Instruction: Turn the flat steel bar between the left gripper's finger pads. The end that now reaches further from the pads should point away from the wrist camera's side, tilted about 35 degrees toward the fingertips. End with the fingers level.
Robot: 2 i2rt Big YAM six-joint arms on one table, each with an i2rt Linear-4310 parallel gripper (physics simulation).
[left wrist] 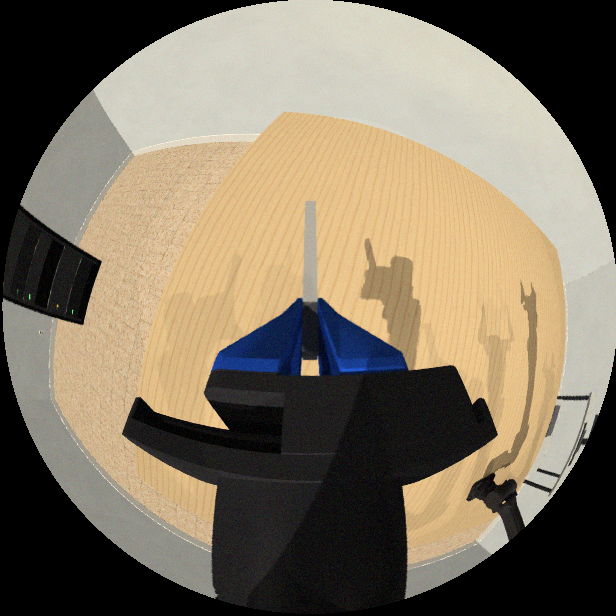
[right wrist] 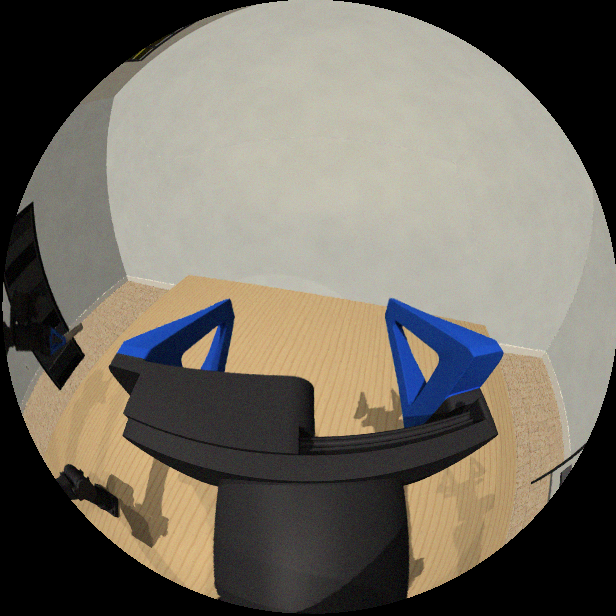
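In the left wrist view my left gripper (left wrist: 310, 310) is shut on the flat steel bar (left wrist: 310, 252), a thin grey strip seen edge-on. The bar runs between the blue finger pads and its long end reaches past the fingertips, up the middle of the view, over the wooden table. A short dark part of the bar lies between the fingers toward the gripper body. The gripper tilts down toward the table top. In the right wrist view my right gripper (right wrist: 307, 333) is wide open with nothing between its blue fingers, held above the table. The left arm shows small at that view's left edge (right wrist: 54, 341).
The wooden table (left wrist: 373, 241) stands on a carpeted floor with pale walls behind. A black rack (left wrist: 48, 281) with small lights stands at the left. A black arm base (left wrist: 497, 497) shows at the lower right of the left wrist view.
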